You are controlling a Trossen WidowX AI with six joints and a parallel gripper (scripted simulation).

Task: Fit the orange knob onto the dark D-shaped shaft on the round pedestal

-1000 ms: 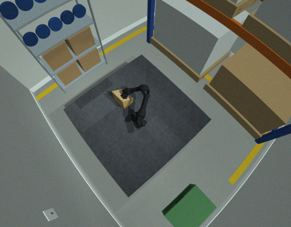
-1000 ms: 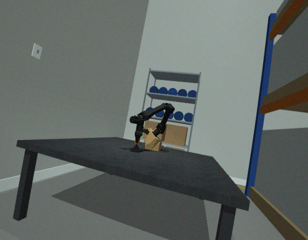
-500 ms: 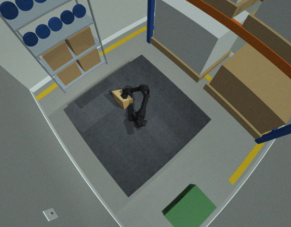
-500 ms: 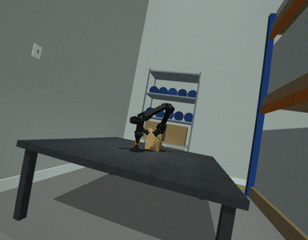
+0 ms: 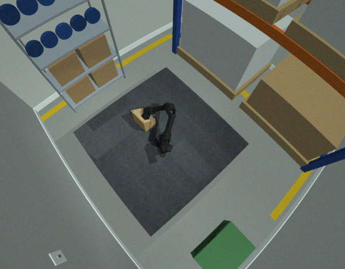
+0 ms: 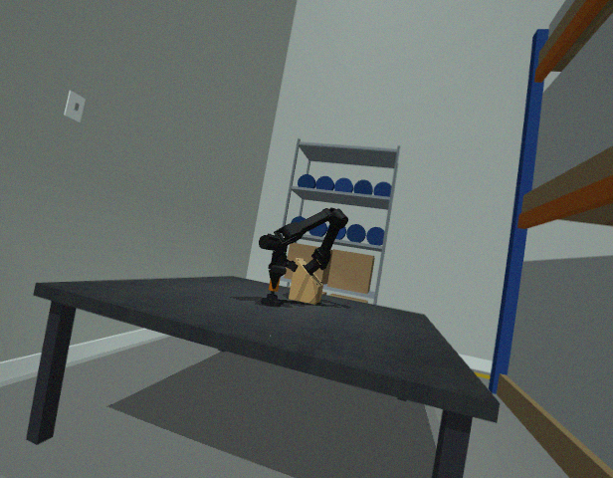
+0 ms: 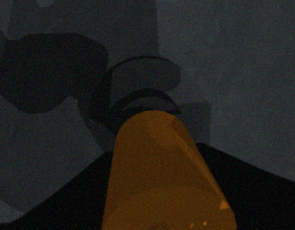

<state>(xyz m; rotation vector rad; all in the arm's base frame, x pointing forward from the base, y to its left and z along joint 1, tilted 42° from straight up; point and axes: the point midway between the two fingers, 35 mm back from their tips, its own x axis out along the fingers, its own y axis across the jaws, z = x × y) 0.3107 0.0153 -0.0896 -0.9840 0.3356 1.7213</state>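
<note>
Now: gripper tip 20 mm below the orange knob. Round my gripper tip: dark round pedestal: 40 mm below.
</note>
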